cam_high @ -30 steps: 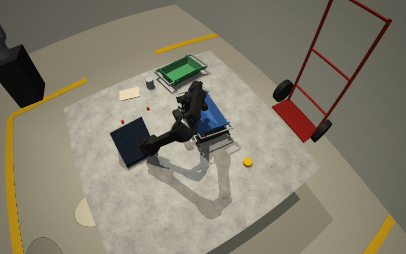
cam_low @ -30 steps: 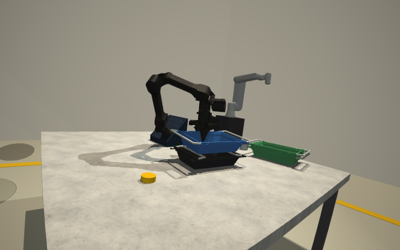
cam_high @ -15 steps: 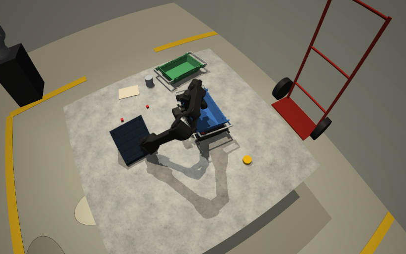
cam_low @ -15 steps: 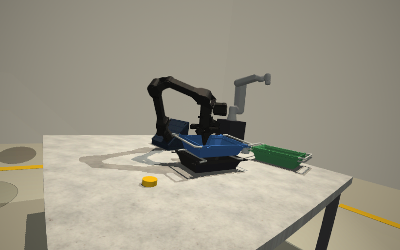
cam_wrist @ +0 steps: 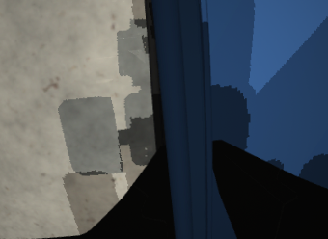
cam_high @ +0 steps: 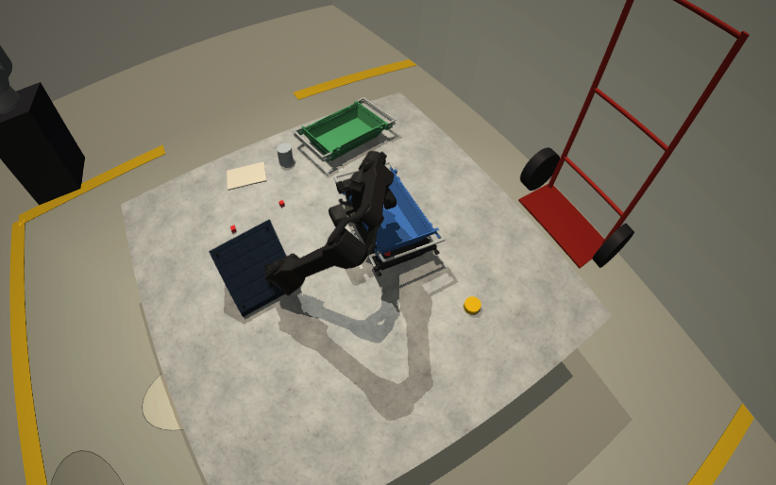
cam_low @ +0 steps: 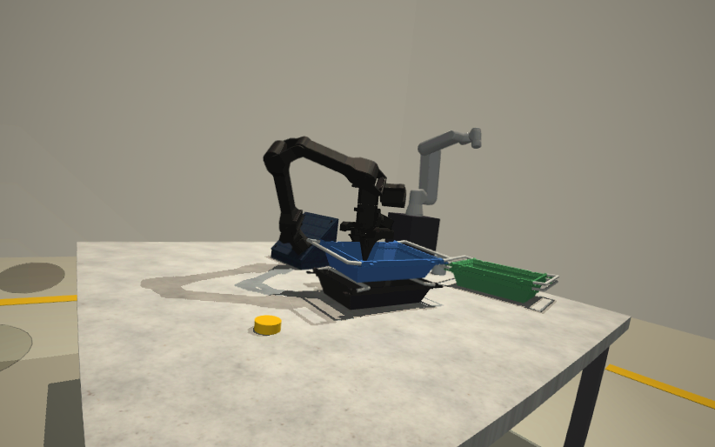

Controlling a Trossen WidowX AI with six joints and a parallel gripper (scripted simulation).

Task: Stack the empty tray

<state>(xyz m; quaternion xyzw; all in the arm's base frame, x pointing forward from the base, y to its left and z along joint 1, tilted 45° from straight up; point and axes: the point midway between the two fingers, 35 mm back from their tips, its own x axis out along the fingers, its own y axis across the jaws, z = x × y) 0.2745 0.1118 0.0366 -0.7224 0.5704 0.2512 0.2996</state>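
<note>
The blue tray lies 80 mm ahead of my gripper tip and 30 mm above it. From my gripper tip the other things lie so: beige card 290 mm behind, 440 mm to the left, 80 mm below; grey cylinder 130 mm behind, 450 mm to the left, 50 mm below; yellow disc 200 mm ahead, 340 mm to the right, 80 mm below.
</note>
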